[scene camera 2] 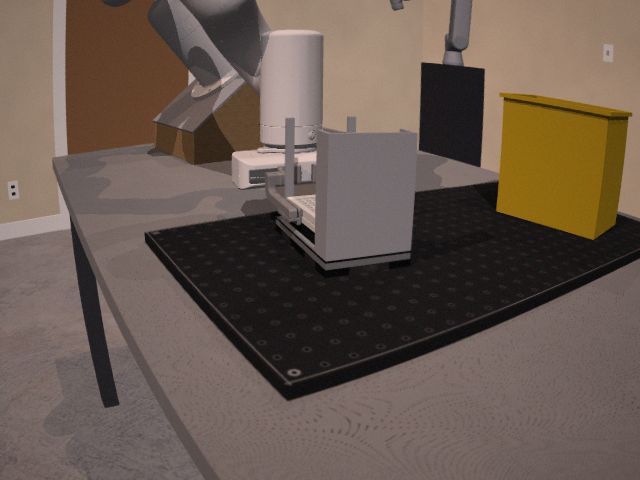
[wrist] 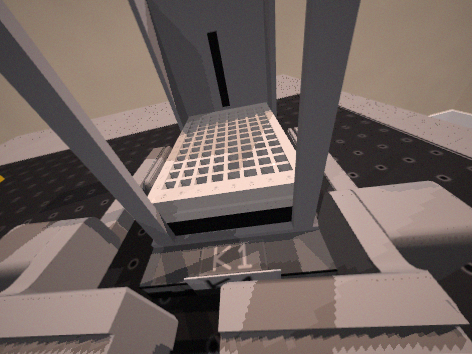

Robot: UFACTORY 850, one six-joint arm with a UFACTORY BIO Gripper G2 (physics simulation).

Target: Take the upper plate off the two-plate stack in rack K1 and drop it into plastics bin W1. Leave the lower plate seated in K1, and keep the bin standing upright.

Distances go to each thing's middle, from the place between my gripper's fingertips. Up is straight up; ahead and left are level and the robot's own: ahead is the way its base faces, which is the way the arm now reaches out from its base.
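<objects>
The dark plate (wrist: 279, 215) is 1 cm below my hand and 1 cm ahead of it, and the white plate (wrist: 239, 160) is 1 cm ahead of my hand too. As for the yellow plastics bin W1 (scene camera 2: 561, 165), that's 38 cm to the left of my hand, 5 cm above it and 2 cm ahead of it.
</objects>
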